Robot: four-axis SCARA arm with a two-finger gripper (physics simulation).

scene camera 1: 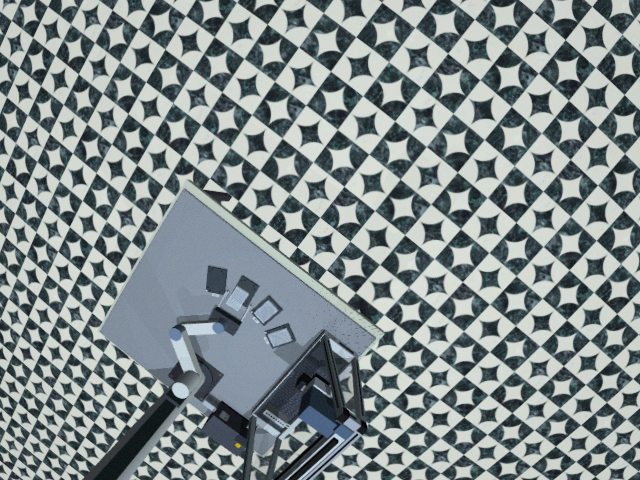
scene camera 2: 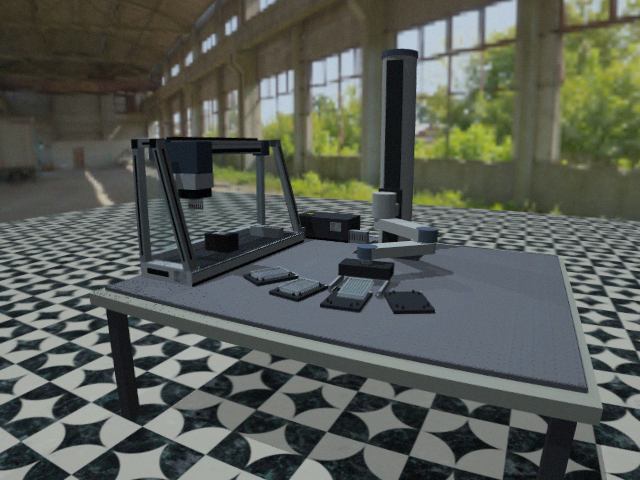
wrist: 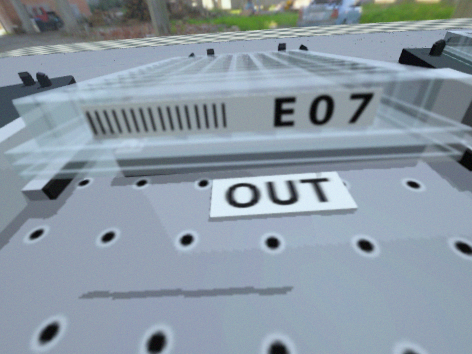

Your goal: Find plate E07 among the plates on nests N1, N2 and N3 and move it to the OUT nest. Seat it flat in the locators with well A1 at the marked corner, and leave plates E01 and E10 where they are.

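Places are measured from the arm's base along level axes (x right, y ahead, z up), in millimetres.
Pixels of known places: gripper, between the fingertips: (scene camera 1: 239,298) (scene camera 2: 353,291).
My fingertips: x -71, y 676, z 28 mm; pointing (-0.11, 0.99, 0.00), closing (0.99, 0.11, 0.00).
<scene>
Behind a point stands the place of what it marks.
Plate E07 (scene camera 1: 237,297) @(x -80, y 684, z 46 mm) (scene camera 2: 355,287) @(x -79, y 685, z 46 mm) (wrist: 250,112) is a clear well plate over the OUT nest (scene camera 1: 248,283) @(x -80, y 788, z 24 mm) (scene camera 2: 346,304) @(x -91, y 785, z 25 mm) (wrist: 270,159), its E07 label facing the wrist camera. It is offset toward the arm. The nest's far strip is bare, and the plate's near end reaches past the nest's near edge. Contact and tilt are unclear; the A1 corner cannot be read. My gripper (scene camera 1: 238,301) @(x -71, y 676, z 28 mm) (scene camera 2: 358,290) @(x -71, y 676, z 28 mm) (wrist: 249,104) @(x -71, y 676, z 28 mm) is open, with its fingers beside the plate's long sides. Two other plates (scene camera 1: 266,310) @(x 104, y 727, z 35 mm) (scene camera 1: 279,336) @(x 263, y 644, z 39 mm) (scene camera 2: 298,285) @(x 103, y 727, z 37 mm) (scene camera 2: 270,273) @(x 257, y 655, z 38 mm) lie on nests, labels unreadable.
A bare dark nest (scene camera 1: 216,279) @(x -250, y 679, z 25 mm) (scene camera 2: 409,301) @(x -254, y 678, z 25 mm) lies beside the OUT nest. A framed gantry machine (scene camera 2: 175,211) @(x 511, y 844, z 269 mm) stands on the table's other side, with a black box (scene camera 2: 330,226) @(x 342, y -33, z 87 mm) behind. The OUT label (wrist: 282,195) @(x -58, y 630, z 15 mm) lies on the table before the nest.
</scene>
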